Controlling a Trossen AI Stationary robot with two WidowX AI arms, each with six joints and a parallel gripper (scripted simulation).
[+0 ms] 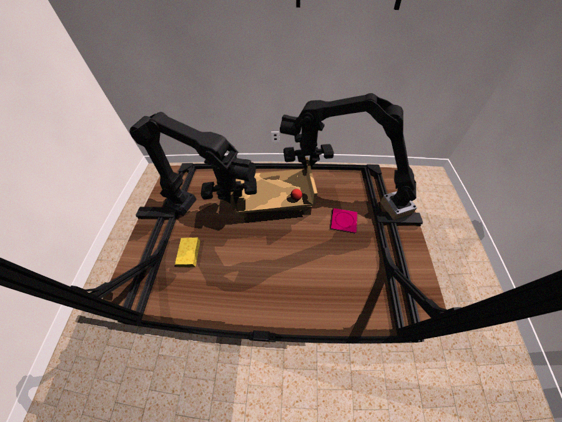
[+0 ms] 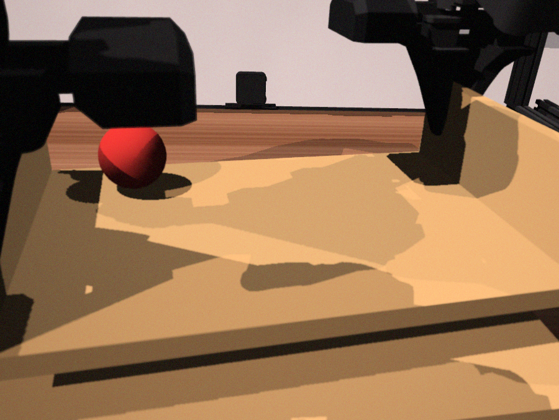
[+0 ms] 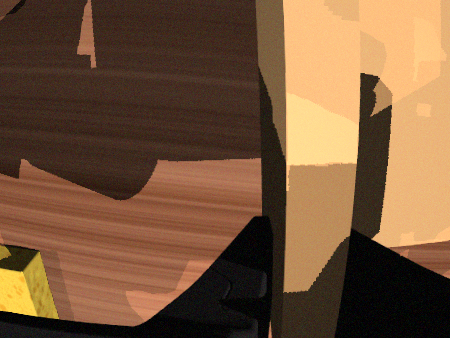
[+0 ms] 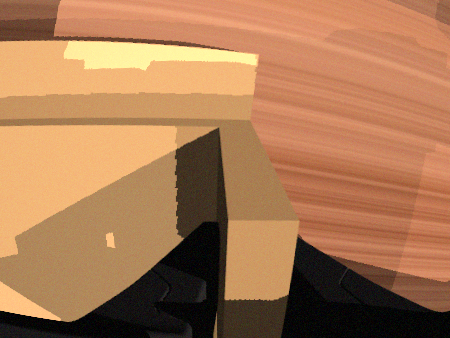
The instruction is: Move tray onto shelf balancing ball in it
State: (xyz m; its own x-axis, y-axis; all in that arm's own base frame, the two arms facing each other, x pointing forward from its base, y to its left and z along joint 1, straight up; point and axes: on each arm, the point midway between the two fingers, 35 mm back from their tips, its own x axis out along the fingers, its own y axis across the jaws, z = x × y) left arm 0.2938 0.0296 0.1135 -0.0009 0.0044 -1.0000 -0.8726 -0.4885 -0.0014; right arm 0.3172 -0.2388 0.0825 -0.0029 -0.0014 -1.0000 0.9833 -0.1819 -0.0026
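Right now my right hand is 140 mm past the red ball, 40 mm to the right of it and 40 mm above it. Also, from my right hand: tan tray (90 mm behind, 130 mm to the left, 50 mm below); yellow sponge (350 mm behind, 440 mm to the left, 130 mm below); magenta square object (180 mm behind, 160 mm to the right, 150 mm below).
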